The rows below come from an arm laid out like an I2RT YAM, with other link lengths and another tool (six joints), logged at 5 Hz.
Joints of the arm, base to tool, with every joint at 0 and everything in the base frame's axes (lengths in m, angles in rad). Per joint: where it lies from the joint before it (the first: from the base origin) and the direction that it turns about. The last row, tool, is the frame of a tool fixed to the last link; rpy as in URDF.
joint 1: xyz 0 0 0.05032 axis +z
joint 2: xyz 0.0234 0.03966 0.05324 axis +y
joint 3: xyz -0.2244 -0.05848 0 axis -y
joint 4: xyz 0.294 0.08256 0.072 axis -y
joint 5: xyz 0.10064 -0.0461 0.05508 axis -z
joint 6: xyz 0.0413 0 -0.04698 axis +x
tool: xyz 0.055 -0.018 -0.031 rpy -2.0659 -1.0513 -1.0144
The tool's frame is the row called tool.
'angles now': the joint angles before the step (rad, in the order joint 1, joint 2, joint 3, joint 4, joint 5, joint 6). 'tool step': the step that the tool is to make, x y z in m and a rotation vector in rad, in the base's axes. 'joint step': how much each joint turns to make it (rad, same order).
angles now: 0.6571, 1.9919, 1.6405, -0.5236, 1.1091, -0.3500
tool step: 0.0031, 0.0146, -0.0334, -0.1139, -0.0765, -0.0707
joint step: 0.0237, 0.1172, -0.0089, 0.1611, 0.1653, -0.0490
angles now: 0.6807, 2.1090, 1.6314, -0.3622, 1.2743, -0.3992
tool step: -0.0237, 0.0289, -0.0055, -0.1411, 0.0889, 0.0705
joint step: 0.0775, 0.0198, 0.0005, -0.0515, 0.0409, -0.0926
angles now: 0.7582, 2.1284, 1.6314, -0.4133, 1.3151, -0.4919
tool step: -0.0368, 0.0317, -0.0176, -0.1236, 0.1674, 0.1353
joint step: 0.1018, 0.0131, -0.0048, -0.1557, -0.0484, -0.0324
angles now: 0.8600, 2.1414, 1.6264, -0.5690, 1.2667, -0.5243
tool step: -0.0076, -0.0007, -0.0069, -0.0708, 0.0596, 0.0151
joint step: 0.0115, 0.0098, -0.0009, -0.0707, -0.0011, -0.0117
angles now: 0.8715, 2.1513, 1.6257, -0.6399, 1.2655, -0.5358
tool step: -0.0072, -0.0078, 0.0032, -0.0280, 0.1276, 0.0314
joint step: 0.0005, -0.0336, 0.0003, -0.1340, -0.0854, -0.0037
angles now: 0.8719, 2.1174, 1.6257, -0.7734, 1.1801, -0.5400
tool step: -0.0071, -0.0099, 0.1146, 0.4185, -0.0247, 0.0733
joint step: -0.0160, -0.2995, 0.0377, -0.0519, -0.2655, 0.0584
